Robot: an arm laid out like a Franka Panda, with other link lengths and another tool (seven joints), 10 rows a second.
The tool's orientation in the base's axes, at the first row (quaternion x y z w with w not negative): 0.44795, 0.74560, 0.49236, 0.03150
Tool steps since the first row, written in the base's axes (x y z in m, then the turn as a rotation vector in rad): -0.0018, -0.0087, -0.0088, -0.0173, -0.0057, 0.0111; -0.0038, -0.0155, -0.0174, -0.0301, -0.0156, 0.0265; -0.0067, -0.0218, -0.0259, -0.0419, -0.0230, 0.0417; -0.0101, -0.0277, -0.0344, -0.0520, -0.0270, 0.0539; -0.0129, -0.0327, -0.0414, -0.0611, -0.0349, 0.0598; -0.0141, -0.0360, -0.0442, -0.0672, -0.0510, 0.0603
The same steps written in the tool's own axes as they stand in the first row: -0.0085, -0.0088, -0.0025, 0.0107, -0.0032, -0.0182; -0.0154, -0.0175, -0.0039, 0.0175, -0.0007, -0.0393; -0.0214, -0.0265, -0.0054, 0.0254, 0.0025, -0.0581; -0.0269, -0.0358, -0.0068, 0.0334, 0.0049, -0.0721; -0.0315, -0.0435, -0.0081, 0.0356, 0.0027, -0.0851; -0.0342, -0.0468, -0.0096, 0.0282, -0.0026, -0.0997
